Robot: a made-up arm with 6 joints.
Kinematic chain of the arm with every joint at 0, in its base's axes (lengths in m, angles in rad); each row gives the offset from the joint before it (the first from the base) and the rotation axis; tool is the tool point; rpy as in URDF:
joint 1: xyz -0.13 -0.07 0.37 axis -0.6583 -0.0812 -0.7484
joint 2: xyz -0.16 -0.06 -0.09 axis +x
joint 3: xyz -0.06 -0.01 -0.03 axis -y
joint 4: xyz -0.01 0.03 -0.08 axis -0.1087 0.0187 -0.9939
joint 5: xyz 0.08 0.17 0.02 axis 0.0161 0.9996 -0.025
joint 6: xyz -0.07 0 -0.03 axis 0.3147 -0.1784 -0.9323
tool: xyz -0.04 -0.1 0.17 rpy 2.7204 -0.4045 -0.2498
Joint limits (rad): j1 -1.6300..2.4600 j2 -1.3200..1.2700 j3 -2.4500..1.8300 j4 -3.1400..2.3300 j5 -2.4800..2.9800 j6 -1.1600..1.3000
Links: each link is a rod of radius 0.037 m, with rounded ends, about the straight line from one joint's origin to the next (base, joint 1, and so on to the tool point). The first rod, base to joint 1, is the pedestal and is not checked.
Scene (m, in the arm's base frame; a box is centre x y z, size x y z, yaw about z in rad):
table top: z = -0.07
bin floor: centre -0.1 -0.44 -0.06 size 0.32 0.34 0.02 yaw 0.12
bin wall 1: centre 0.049 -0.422 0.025 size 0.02 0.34 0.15 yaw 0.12
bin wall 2: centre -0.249 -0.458 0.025 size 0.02 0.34 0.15 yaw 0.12
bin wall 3: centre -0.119 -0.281 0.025 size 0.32 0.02 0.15 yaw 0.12
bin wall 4: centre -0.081 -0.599 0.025 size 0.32 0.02 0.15 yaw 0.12
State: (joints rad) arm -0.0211 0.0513 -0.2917 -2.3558 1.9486 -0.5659
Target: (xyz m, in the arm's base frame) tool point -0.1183 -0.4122 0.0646
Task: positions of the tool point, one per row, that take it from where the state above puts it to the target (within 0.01 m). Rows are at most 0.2 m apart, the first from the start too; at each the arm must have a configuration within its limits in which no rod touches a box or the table.
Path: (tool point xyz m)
1: -0.6085 -0.0852 0.1927
2: -0.5816 -0.2080 0.1288
3: -0.5068 -0.3362 0.1426
4: -0.4009 -0.4123 0.2255
5: -0.3290 -0.4354 0.2182
6: -0.2551 -0.4424 0.2134
7: -0.1836 -0.4340 0.2127
8: -0.1183 -0.4122 0.2174
9: -0.1158 -0.4198 0.1625
10: -0.1159 -0.4191 0.1109
11: -0.1183 -0.4122 0.0646

